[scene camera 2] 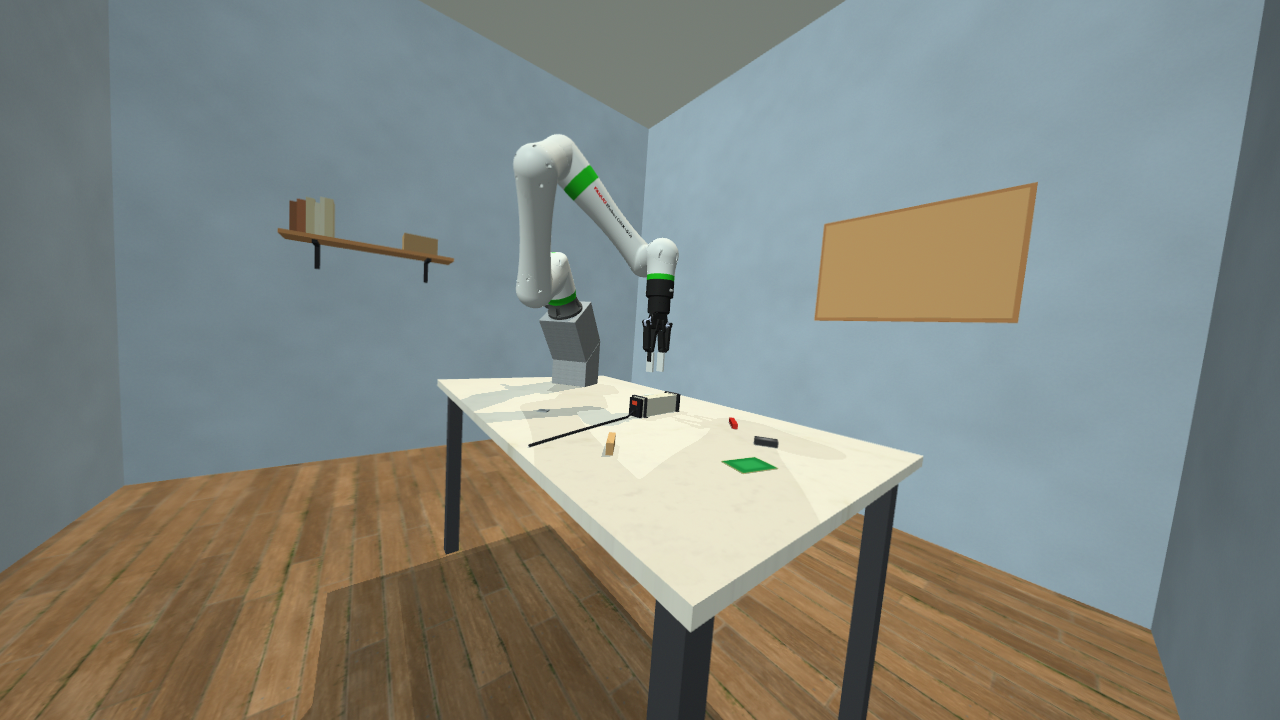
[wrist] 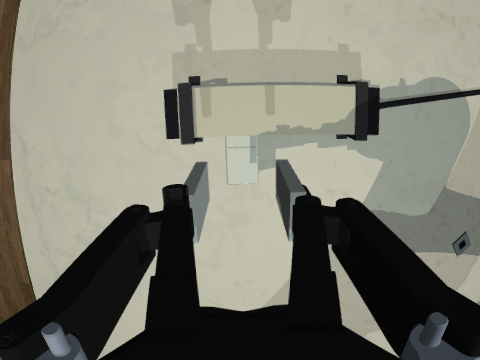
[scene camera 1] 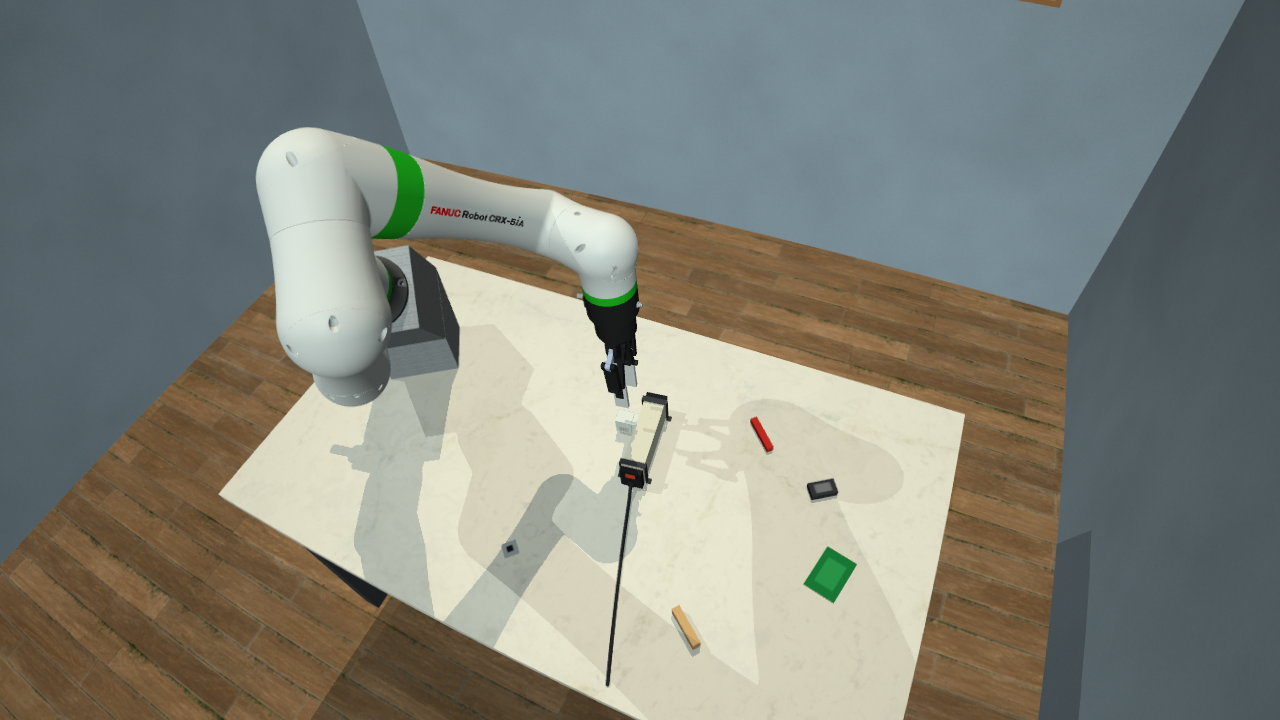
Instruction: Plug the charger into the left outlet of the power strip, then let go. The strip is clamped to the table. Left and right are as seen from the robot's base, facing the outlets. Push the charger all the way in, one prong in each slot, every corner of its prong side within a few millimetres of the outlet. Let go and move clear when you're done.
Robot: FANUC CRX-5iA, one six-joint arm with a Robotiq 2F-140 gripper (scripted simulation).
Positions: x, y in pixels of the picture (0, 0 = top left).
Labels:
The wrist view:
my gripper: 242, 179
white charger: 241, 151

